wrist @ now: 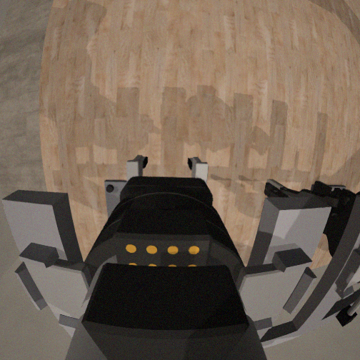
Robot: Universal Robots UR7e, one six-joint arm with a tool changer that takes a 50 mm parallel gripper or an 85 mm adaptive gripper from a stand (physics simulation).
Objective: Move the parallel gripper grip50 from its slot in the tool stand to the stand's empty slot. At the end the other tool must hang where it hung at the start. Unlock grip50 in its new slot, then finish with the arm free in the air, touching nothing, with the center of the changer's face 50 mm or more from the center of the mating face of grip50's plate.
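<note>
The parallel gripper grip50 (167,162) hangs in its slot in the tool stand. Its two light grey fingers point away from the camera and stand apart, open, with nothing between them. Its black body (165,187) and a contact block with gold dots (162,241) show between the slot's grey posts. The black changer part on the arm (165,295) is close over grip50 and hides its mating plate; I cannot tell whether the faces touch or are locked. The other tool, the adaptive gripper (340,212), hangs at the right, partly cut off. The empty slot does not show.
The grey left post (37,215) and right post (300,220) of the tool stand rise close on both sides of grip50. Another stand post (332,280) slants at the right, near the adaptive gripper. The wooden table top (200,65) lies below, with shadows of the stand and tools.
</note>
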